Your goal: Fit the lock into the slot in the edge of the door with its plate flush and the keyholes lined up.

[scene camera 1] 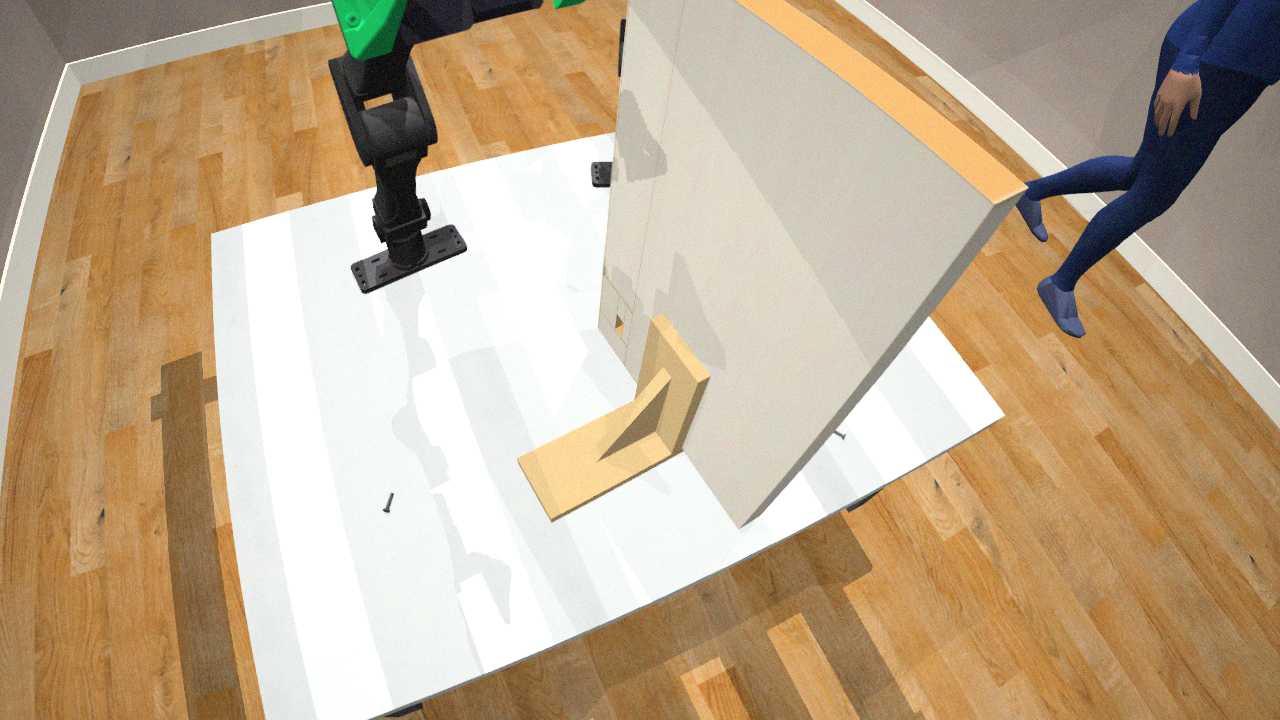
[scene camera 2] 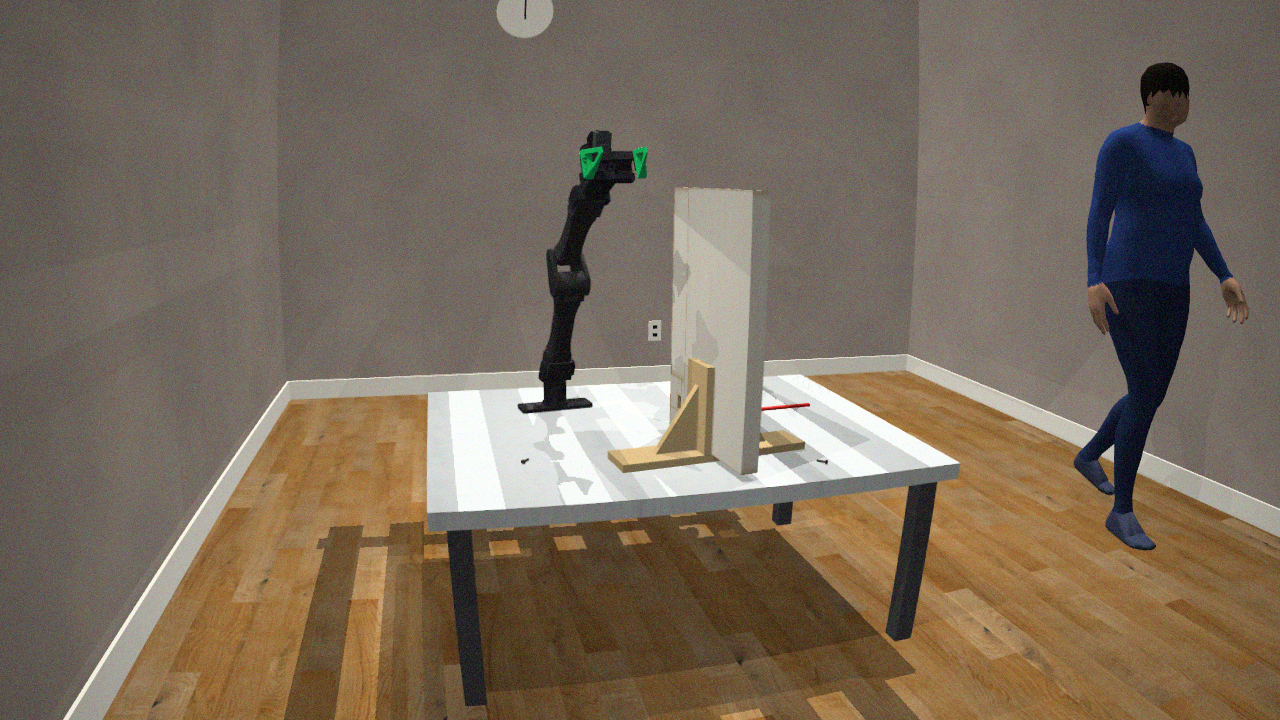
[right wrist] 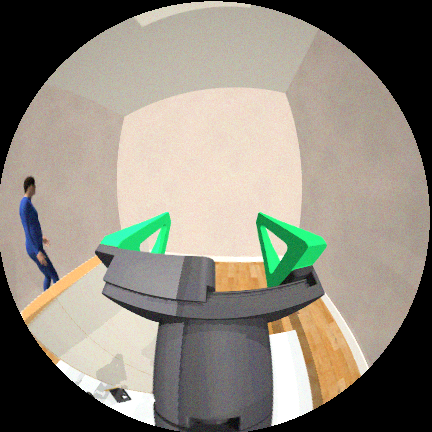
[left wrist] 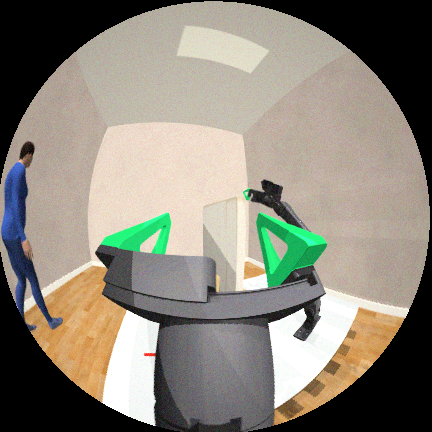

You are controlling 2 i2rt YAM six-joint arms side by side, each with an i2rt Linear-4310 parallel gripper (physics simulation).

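Places are measured from the left arm's base along level axes (x ahead, y left, z up), in centimetres.
Pixels of known places: left gripper, fingertip midpoint: point(left wrist: 213, 217); right gripper, fingertip midpoint: point(scene camera 2: 624, 149) point(right wrist: 213, 216) point(left wrist: 248, 192); right arm's base at its link origin: point(scene camera 1: 409, 259) point(scene camera 2: 555, 407) point(left wrist: 307, 326).
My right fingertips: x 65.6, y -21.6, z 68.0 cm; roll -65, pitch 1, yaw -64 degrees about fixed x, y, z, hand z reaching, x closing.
Observation:
Behind a point stands the place of what it marks.
The pale door point(scene camera 1: 760, 223) {x 59.8, y -2.1, z 44.9 cm} point(scene camera 2: 720, 295) {x 61.8, y -1.1, z 37.7 cm} point(left wrist: 219, 240) {x 50.2, y -2.2, z 41.1 cm} point(right wrist: 95, 332) {x 47.9, y -7.7, z 50.5 cm} stands upright on the table. A small square keyhole opening point(scene camera 1: 619, 325) {x 42.8, y -9.3, z 7.5 cm} shows low near the door's far side edge. The slot cannot be made out. The lock point(right wrist: 120, 394), dark with a thin brass-coloured plate, lies on the table beyond the door at the lower left of the right wrist view. My right gripper point(scene camera 1: 465, 10) point(scene camera 2: 615, 162) {x 65.6, y -21.6, z 68.0 cm} point(left wrist: 248, 192) {x 65.6, y -21.6, z 68.0 cm} point(right wrist: 213, 216) {x 65.6, y -21.6, z 68.0 cm} is open and empty, raised high beside the door. My left gripper point(left wrist: 213, 217) {x 3.0, y 0.8, z 51.5 cm} is open and empty, away from the lock, facing the door.
A wooden bracket point(scene camera 1: 581, 461) {x 61.6, y -16.1, z 1.8 cm} point(scene camera 2: 687, 429) {x 58.7, y -7.3, z 6.9 cm} props the door, with another bracket's foot point(scene camera 2: 781, 441) {x 50.1, y 15.2, z 1.8 cm} on its other side. Screws point(scene camera 1: 388, 502) {x 65.7, y -42.8, z 0.6 cm} point(scene camera 1: 838, 434) {x 59.9, y 23.8, z 0.5 cm} point(scene camera 2: 524, 461) {x 66.9, y -42.8, z 0.6 cm} point(scene camera 2: 822, 461) {x 59.9, y 23.8, z 0.4 cm} lie on either side. A red rod point(scene camera 2: 785, 407) {x 15.2, y 20.0, z 0.3 cm} point(left wrist: 150, 354) {x 12.4, y 24.7, z 0.4 cm} lies behind the door. A person point(scene camera 2: 1150, 223) stands beyond the table.

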